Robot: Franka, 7 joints.
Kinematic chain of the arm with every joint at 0, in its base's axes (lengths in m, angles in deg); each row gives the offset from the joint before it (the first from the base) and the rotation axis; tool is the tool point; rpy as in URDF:
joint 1: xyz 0 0 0.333 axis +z
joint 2: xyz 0 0 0 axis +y
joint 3: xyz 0 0 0.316 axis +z
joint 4: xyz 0.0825 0 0 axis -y
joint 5: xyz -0.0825 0 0.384 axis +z
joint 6: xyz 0 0 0 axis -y
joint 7: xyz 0.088 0 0 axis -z
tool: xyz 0 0 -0.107 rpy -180 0 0
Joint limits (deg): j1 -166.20..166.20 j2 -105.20..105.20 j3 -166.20..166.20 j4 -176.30..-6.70 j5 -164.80..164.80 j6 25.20..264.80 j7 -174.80..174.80
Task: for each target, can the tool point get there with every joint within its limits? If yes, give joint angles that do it. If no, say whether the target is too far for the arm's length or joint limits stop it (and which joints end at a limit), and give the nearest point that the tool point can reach.
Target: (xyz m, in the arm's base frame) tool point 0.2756 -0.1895 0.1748
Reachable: yes | joints -118.79 -51.30 118.94 -163.20 62.28 176.06 -112.69
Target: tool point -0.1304 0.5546 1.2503
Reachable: no: too far | nearest point -0.1036 0.4406 1.0618 | short by 0.222 m
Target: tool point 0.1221 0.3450 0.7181
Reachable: yes | joints -2.19 -47.07 47.57 -137.78 11.29 232.99 -18.76
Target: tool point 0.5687 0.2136 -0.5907
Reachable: no: too far | nearest point 0.4601 0.1728 -0.3183 | short by 0.296 m
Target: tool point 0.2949 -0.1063 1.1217
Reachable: yes | joints -72.27 17.18 101.18 -25.15 2.72 129.12 143.93
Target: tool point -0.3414 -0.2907 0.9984
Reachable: yes | joints 116.23 -28.82 59.57 -56.85 35.97 121.48 -115.35
